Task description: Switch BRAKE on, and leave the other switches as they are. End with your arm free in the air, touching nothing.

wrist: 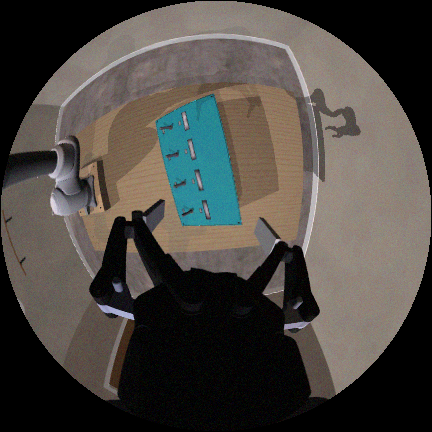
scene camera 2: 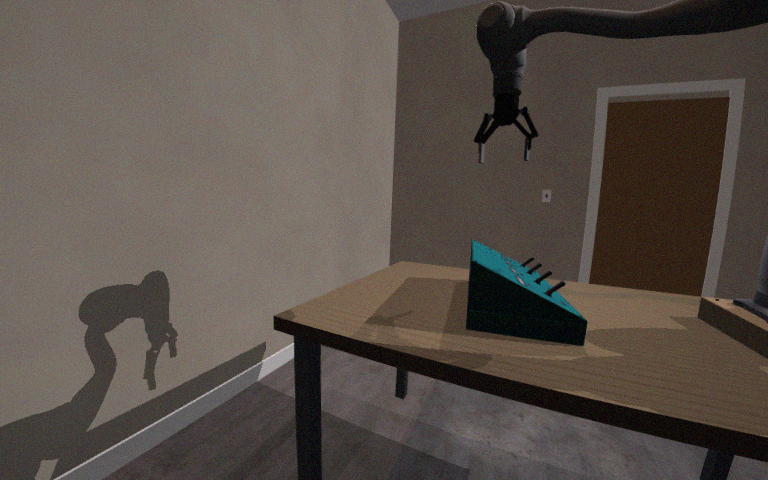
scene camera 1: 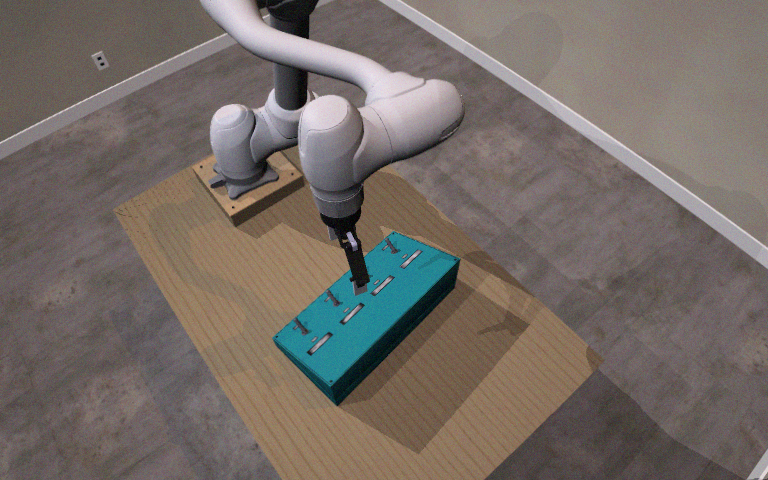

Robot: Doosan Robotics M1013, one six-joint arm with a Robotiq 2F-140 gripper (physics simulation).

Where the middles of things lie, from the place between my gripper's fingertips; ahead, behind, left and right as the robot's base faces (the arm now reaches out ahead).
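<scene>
There is the teal sloped switch panel [scene camera 1: 343, 342], and counted from my hand it sits 370 mm below, 70 mm to the left and 60 mm behind.
</scene>
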